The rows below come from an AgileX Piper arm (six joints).
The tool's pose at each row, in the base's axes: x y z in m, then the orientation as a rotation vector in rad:
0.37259, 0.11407, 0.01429, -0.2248, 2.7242, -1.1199
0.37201, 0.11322, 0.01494, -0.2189, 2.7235, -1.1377
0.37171, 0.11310, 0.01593, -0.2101, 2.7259, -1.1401
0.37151, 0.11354, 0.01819, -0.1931, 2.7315, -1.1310
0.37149, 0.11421, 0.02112, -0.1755, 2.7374, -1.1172
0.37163, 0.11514, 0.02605, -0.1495, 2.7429, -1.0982
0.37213, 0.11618, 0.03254, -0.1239, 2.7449, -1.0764
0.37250, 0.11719, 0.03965, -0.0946, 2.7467, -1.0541
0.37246, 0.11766, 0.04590, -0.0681, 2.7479, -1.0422
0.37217, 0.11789, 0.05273, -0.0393, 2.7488, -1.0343
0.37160, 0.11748, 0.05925, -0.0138, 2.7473, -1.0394
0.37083, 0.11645, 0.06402, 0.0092, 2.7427, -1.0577
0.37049, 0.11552, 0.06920, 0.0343, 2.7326, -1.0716
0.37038, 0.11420, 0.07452, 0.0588, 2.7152, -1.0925
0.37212, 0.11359, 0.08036, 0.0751, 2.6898, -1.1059
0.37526, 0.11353, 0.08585, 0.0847, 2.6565, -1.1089
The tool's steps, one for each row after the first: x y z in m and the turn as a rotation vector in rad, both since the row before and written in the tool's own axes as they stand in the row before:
0.00067, -0.00102, -0.00001, 0.0111, 0.0073, 0.0005
0.00021, -0.00077, -0.00067, 0.0012, 0.0047, 0.0045
-0.00014, -0.00130, -0.00191, -0.0061, 0.0047, 0.0111
-0.00044, -0.00161, -0.00250, -0.0089, 0.0035, 0.0123
-0.00090, -0.00281, -0.00406, -0.0114, 0.0032, 0.0187
-0.00151, -0.00375, -0.00520, -0.0121, -0.0006, 0.0199
-0.00155, -0.00410, -0.00570, -0.0122, 0.0002, 0.0224
-0.00103, -0.00383, -0.00486, -0.0059, 0.0029, 0.0188
-0.00091, -0.00435, -0.00520, -0.0032, 0.0047, 0.0195
-0.00058, -0.00461, -0.00463, 0.0053, 0.0061, 0.0157
-0.00005, -0.00395, -0.00296, 0.0142, 0.0071, 0.0125
-0.00059, -0.00416, -0.00319, 0.0129, 0.0017, 0.0163
-0.00088, -0.00455, -0.00293, 0.0191, -0.0023, 0.0168
-0.00291, -0.00421, -0.00336, 0.0157, -0.0135, 0.0159
-0.00432, -0.00339, -0.00313, 0.0106, -0.0252, 0.0167

